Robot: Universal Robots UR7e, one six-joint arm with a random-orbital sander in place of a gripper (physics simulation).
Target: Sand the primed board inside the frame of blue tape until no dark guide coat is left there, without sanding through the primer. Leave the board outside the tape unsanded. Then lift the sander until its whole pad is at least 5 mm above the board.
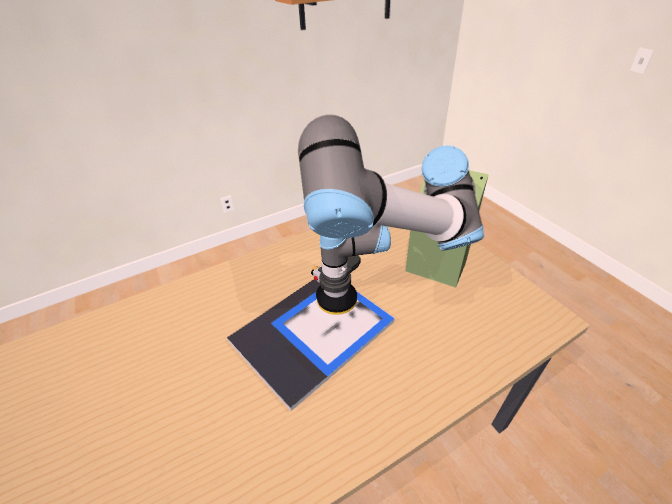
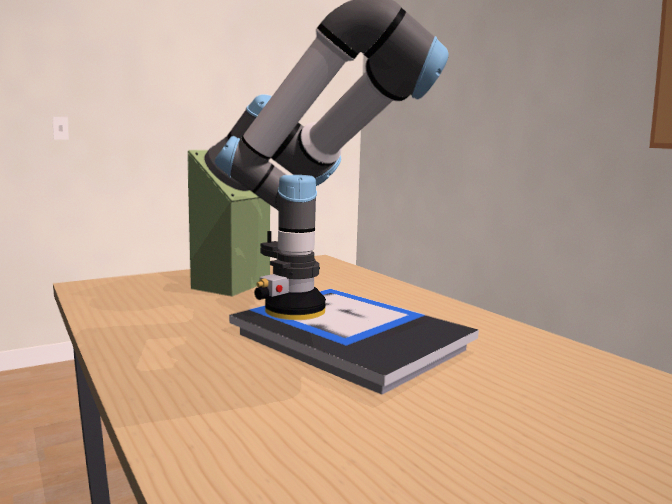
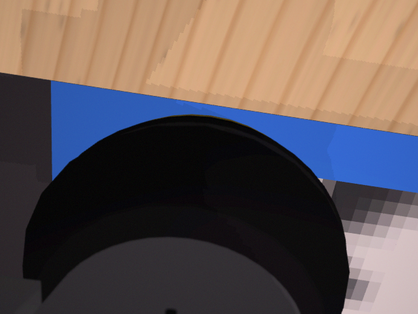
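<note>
The sander [image 1: 336, 297] [image 2: 295, 301] [image 3: 185, 175], a black head with a yellow-edged pad, is upright over the tape corner nearest the green pedestal. It has no fingers. Its pad overlaps the blue tape [image 1: 302, 347] [image 2: 381, 328] [image 3: 100, 115]; it looks down on the board, but contact is hard to judge. The board [image 1: 271, 352] [image 2: 412, 341] [image 3: 22, 120] is dark outside the tape. Inside it is mostly pale, with a dark streak [image 1: 332, 328] [image 2: 351, 313] near the middle. Dark patches show beside the tape, and a small dark spot [image 1: 352, 314] near the pad. The surface under the pad is hidden.
The board lies on a wooden table [image 1: 162, 379] [image 2: 244, 423] [image 3: 225, 50]. The green pedestal [image 1: 436, 260] [image 2: 211, 238] carries the arm and stands behind the sander. A wall runs behind the table, and the arm bends above the board.
</note>
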